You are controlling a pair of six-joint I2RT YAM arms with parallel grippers.
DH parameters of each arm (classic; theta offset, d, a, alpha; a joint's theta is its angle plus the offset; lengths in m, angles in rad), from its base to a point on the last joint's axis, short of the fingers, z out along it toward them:
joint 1: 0 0.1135 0.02 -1.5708
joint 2: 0 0 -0.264 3.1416
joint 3: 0.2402 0 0.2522 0
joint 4: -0.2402 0 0.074 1.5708
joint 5: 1.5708 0 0 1.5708
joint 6: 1.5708 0.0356 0 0
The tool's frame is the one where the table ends.
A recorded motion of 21 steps. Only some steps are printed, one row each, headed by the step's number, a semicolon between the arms.
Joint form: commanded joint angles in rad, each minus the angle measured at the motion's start. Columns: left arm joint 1, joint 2, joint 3, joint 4, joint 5, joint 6; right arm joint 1, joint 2, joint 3, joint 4, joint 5, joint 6.
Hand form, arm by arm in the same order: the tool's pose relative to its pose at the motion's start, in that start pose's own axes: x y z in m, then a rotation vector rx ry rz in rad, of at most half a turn. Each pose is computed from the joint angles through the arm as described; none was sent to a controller.
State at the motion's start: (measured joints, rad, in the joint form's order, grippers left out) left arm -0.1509 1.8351 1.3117 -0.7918 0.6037 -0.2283; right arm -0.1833 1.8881 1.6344 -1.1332 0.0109 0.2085
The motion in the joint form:
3: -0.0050 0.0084 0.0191 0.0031 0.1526 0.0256; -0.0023 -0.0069 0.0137 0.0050 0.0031 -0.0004
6: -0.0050 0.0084 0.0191 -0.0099 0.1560 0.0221; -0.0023 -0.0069 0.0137 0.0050 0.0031 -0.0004
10: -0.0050 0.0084 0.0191 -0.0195 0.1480 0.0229; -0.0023 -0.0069 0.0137 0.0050 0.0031 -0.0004
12: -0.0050 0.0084 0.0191 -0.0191 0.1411 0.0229; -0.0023 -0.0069 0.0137 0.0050 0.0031 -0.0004
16: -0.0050 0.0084 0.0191 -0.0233 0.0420 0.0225; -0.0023 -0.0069 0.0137 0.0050 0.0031 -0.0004
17: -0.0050 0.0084 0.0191 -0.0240 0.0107 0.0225; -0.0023 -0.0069 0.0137 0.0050 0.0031 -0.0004
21: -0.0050 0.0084 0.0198 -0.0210 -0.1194 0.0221; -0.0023 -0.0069 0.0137 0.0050 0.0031 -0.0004
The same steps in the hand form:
3: -0.0027 -0.0084 -0.0004 0.1520 0.0254 0.0380; -0.0023 -0.0006 -0.0060 -0.0018 -0.0258 0.0022
6: -0.0014 -0.0083 -0.0004 0.1530 0.0363 0.0263; -0.0023 -0.0006 -0.0060 -0.0018 -0.0258 0.0022
10: -0.0005 -0.0078 -0.0004 0.1436 0.0418 0.0211; -0.0023 -0.0006 -0.0060 -0.0018 -0.0258 0.0022
12: -0.0006 -0.0075 -0.0004 0.1369 0.0400 0.0214; -0.0023 -0.0006 -0.0060 -0.0018 -0.0258 0.0022
16: -0.0010 -0.0040 0.0000 0.0394 0.0221 0.0191; -0.0023 -0.0006 -0.0060 -0.0018 -0.0258 0.0022
17: -0.0012 -0.0029 0.0000 0.0087 0.0159 0.0189; -0.0023 -0.0006 -0.0060 -0.0018 -0.0258 0.0022
21: -0.0027 0.0014 -0.0004 -0.1177 -0.0150 0.0212; -0.0023 -0.0006 -0.0060 -0.0018 -0.0258 0.0022

